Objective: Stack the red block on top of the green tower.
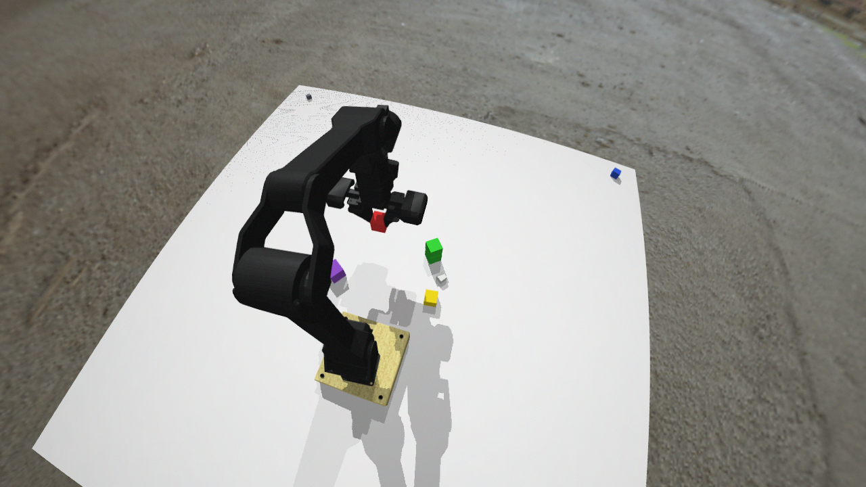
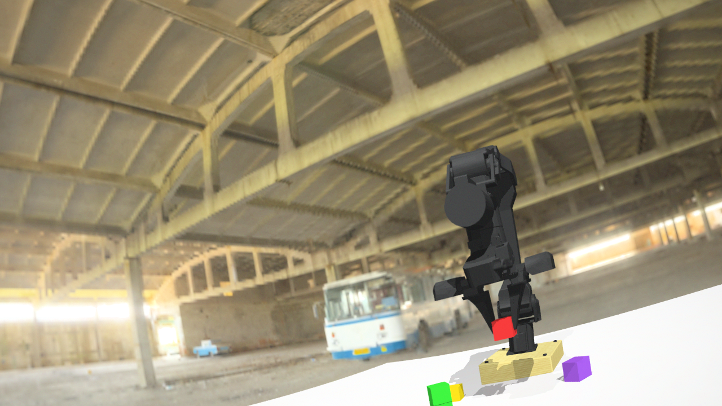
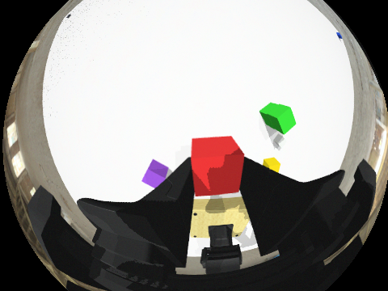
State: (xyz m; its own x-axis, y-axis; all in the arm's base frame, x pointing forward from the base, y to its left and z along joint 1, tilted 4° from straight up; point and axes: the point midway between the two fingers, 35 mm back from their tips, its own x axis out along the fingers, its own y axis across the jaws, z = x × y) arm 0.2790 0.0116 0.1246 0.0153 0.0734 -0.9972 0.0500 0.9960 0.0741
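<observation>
The yellow block lies 10 cm behind my gripper tip, 13 cm to the right of it and 11 cm below it. Round my gripper tip: small dark ball: 56 cm ahead, 44 cm to the left, 12 cm below; then red block: 1 cm above; then purple block: 8 cm behind, 10 cm to the left, 11 cm below.
</observation>
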